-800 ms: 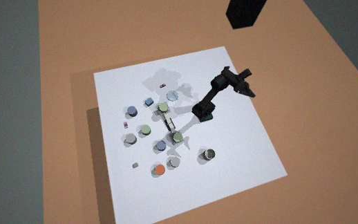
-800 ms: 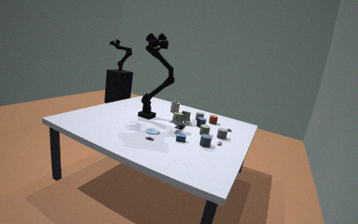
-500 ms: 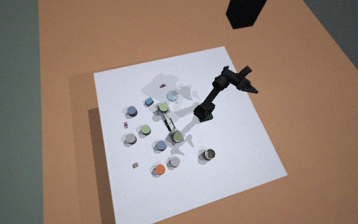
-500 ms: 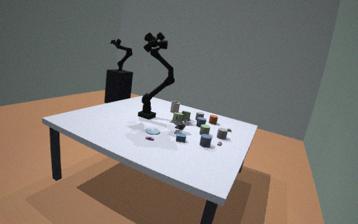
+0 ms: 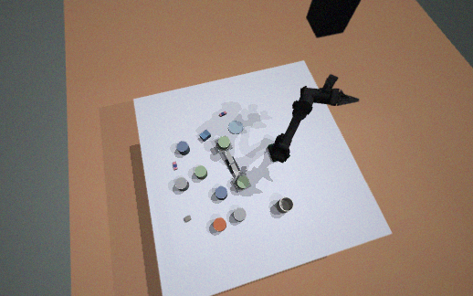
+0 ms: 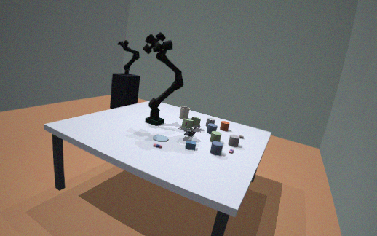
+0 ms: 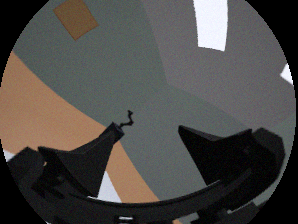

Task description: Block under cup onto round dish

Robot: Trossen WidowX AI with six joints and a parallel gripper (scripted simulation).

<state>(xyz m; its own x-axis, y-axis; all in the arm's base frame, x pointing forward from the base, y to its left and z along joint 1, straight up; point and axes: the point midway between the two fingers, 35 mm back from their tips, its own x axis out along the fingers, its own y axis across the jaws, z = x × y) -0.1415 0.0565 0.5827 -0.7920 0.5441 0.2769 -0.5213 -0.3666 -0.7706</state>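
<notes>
The grey block is 46 cm ahead of my gripper tip, 7 cm to the left of it and 59 cm below it. Also, from my gripper tip: beige cup: 26 cm ahead, 26 cm to the left, 58 cm below; pale blue round dish: 40 cm ahead, 31 cm to the right, 62 cm below; blue block: 61 cm ahead, 29 cm to the right, 61 cm below.
</notes>
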